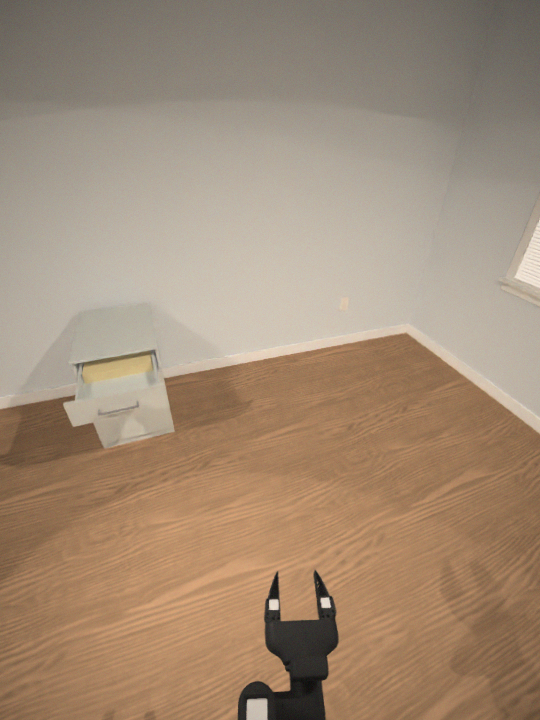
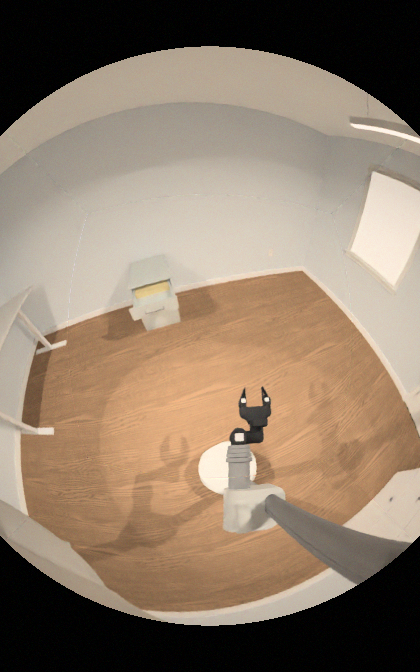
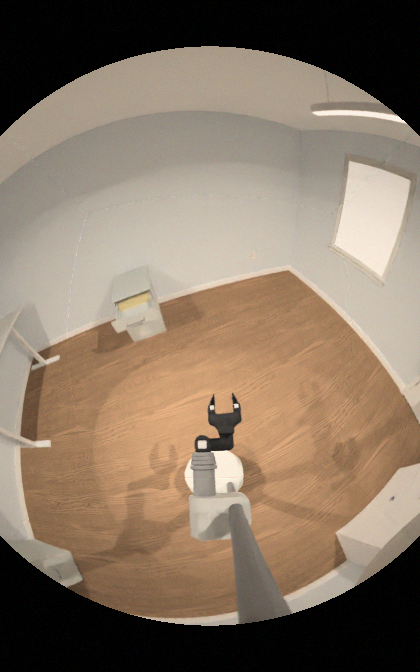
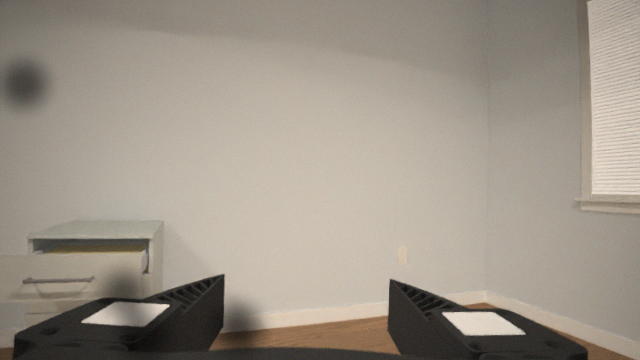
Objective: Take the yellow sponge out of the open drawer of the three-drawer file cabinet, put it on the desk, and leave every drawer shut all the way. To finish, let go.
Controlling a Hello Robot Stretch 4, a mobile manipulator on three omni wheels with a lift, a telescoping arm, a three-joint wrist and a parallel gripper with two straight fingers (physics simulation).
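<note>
The pale file cabinet stands against the wall, front left of me. Its top drawer is pulled out; the front below it looks flush. A wide yellow shape shows at the back inside the drawer; whether it is the sponge I cannot tell. Part of the white desk shows at the far left. My gripper is open and empty, well short and right of the cabinet.
The desk's white legs and feet stand on the left. A white cabinet stands at the lower right, and another pale piece of furniture at the lower left. A window is in the right wall.
</note>
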